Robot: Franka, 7 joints.
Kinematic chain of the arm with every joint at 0, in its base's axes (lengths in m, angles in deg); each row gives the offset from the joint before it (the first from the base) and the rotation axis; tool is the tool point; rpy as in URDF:
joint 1: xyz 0 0 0.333 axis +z
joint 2: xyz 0 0 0 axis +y
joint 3: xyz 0 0 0.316 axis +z
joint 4: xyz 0.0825 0 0 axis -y
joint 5: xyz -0.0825 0 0.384 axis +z
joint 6: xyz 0 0 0 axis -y
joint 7: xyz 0.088 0 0 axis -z
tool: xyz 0 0 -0.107 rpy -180 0 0
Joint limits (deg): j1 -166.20..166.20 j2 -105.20..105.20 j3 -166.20..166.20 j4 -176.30..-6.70 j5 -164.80..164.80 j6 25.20..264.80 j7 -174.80..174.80
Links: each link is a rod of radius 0.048 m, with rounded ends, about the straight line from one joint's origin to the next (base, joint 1, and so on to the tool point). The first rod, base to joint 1, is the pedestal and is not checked.
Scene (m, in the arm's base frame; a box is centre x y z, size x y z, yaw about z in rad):
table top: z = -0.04
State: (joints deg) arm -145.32 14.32 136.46 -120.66 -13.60 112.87 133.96
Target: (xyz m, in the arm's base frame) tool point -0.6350 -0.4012 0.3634
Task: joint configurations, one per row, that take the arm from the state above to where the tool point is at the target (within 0.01 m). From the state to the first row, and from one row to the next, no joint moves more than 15 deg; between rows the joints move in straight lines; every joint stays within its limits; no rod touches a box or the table.
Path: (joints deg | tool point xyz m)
1: -147.93 17.67 122.72 -114.93 -14.83 114.00 133.96 | 0.4503 -0.2766 0.5363
2: -150.54 21.01 108.97 -109.21 -16.05 115.13 133.96 | 0.3530 -0.4275 0.5550
3: -153.15 24.36 95.23 -103.48 -17.28 116.26 133.96 | 0.2110 -0.5481 0.5524
4: -155.76 27.70 81.48 -97.75 -18.51 117.39 133.96 | 0.0374 -0.6239 0.5299
5: -158.37 31.05 67.74 -92.03 -19.73 118.52 133.96 | -0.1508 -0.6458 0.4921
6: -160.98 34.39 53.99 -86.30 -20.96 119.65 133.96 | -0.3359 -0.6117 0.4462
7: -163.59 37.74 40.25 -80.58 -22.18 120.78 133.96 | -0.5014 -0.5266 0.4003
8: -166.20 41.08 26.51 -74.85 -23.41 121.91 133.96 | -0.6350 -0.4012 0.3634

